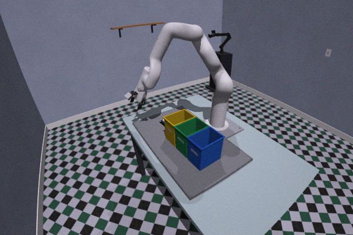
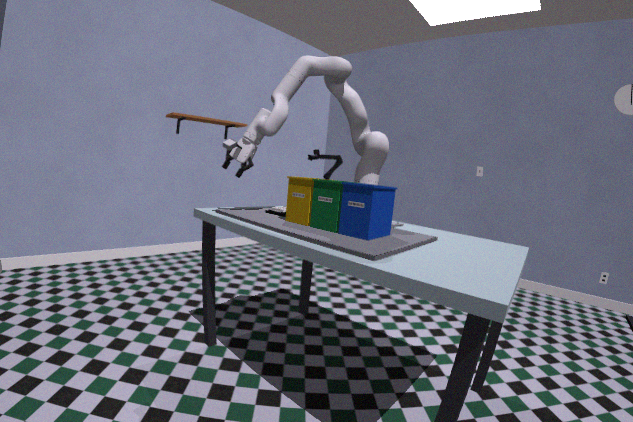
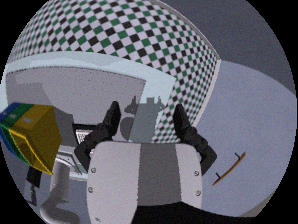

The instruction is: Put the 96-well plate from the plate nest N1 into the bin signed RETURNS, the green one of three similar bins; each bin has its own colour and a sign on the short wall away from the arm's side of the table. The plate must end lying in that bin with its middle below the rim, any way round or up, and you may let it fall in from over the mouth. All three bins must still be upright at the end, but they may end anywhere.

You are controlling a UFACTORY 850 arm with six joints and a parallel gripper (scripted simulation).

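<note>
Right now the white 96-well plate is 250 mm behind my hand, 160 mm below it and 110 mm to the left of it. The rest, counted from my hand: yellow bin (320 mm to the left, 210 mm behind, 100 mm below); dark plate nest (250 mm behind, 180 mm below, 110 mm to the left); green bin (450 mm to the left, 220 mm behind, 100 mm below).
</note>
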